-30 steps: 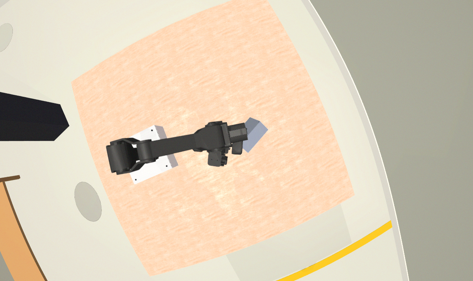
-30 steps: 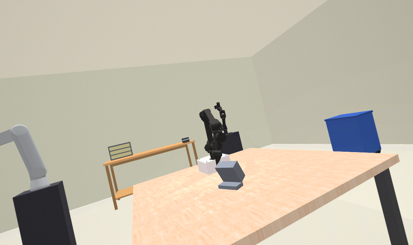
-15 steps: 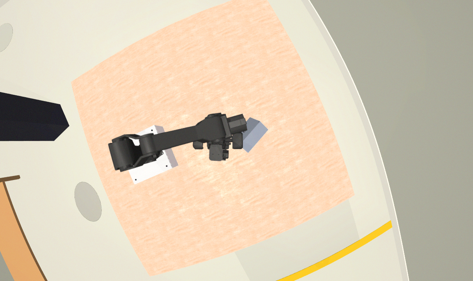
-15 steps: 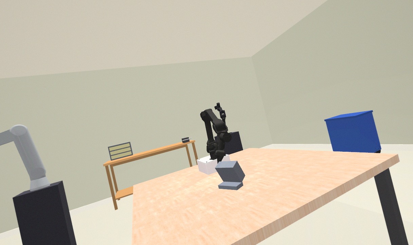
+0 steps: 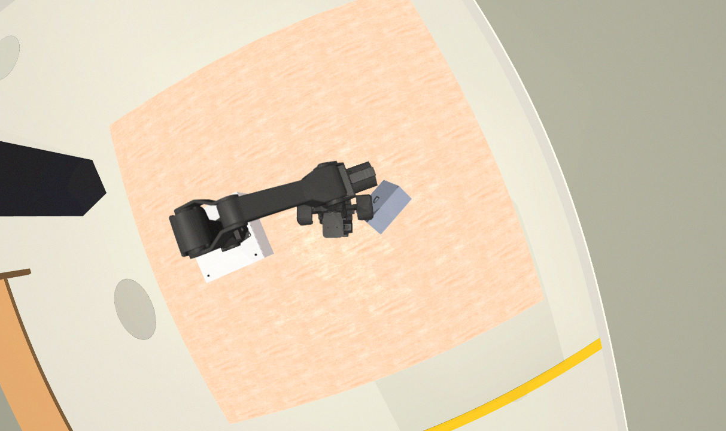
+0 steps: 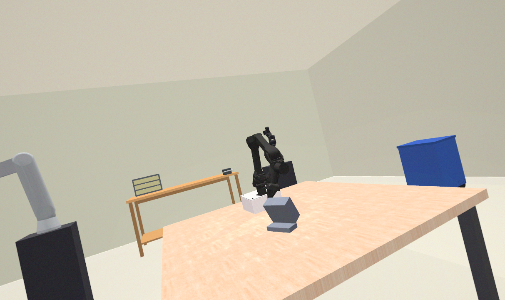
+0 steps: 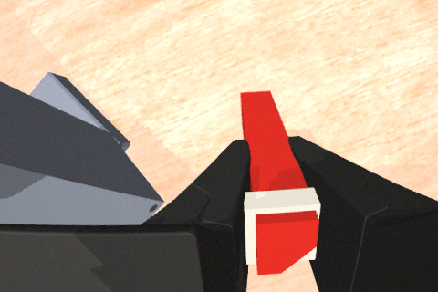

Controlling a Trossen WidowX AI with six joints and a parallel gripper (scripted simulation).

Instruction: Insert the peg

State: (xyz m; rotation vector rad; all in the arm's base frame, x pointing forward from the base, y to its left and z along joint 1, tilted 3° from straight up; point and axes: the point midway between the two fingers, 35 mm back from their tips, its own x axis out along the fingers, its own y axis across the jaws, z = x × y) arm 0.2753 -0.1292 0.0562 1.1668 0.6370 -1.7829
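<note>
Now: the grey sloped panel 13 cm ahead of my gripper tip, 3 cm to the right of it and 3 cm below it. From my gripper tip the other things lie so: red peg (1 cm to the left, 2 cm above).
</note>
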